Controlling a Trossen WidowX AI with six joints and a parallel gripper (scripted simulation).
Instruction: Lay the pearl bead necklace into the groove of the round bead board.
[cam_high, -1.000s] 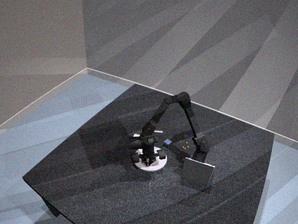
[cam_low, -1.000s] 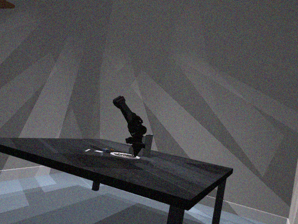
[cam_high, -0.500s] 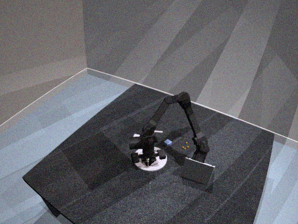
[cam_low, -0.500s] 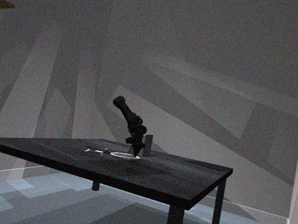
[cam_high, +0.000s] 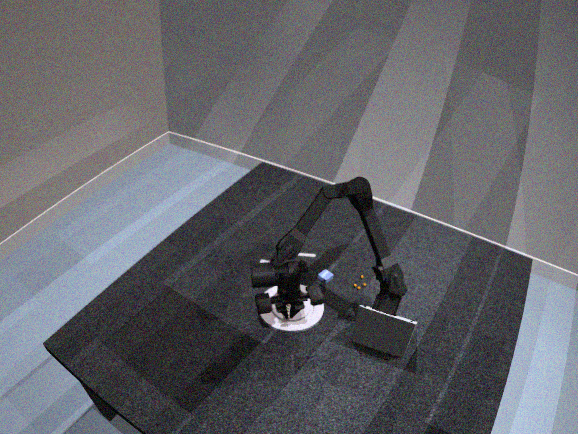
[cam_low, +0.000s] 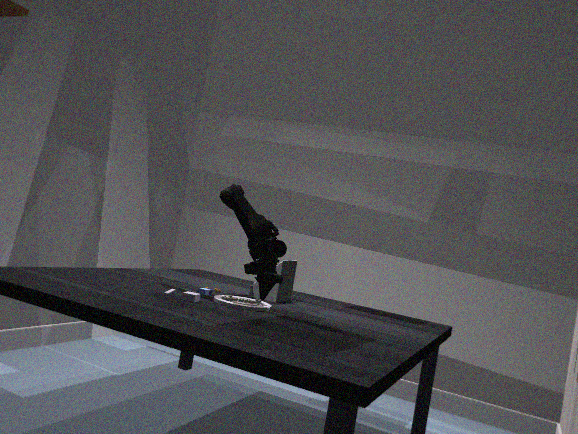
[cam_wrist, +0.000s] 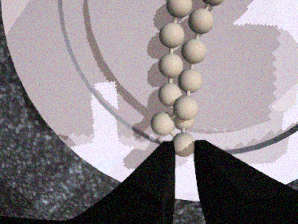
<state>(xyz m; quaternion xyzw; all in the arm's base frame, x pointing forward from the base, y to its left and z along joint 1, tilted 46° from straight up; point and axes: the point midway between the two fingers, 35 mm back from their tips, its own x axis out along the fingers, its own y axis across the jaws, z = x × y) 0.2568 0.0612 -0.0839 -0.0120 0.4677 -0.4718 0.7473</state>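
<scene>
The round white bead board lies 30 mm ahead of my gripper tip, 60 mm to the right of it and 20 mm below it. From my gripper tip the other things lie so: small white block: 190 mm ahead, 150 mm to the right, 20 mm below; then small blue cube: 10 mm ahead, 230 mm to the right, 20 mm below; then thin white stick: 140 mm ahead, 280 mm to the right, 30 mm below.
</scene>
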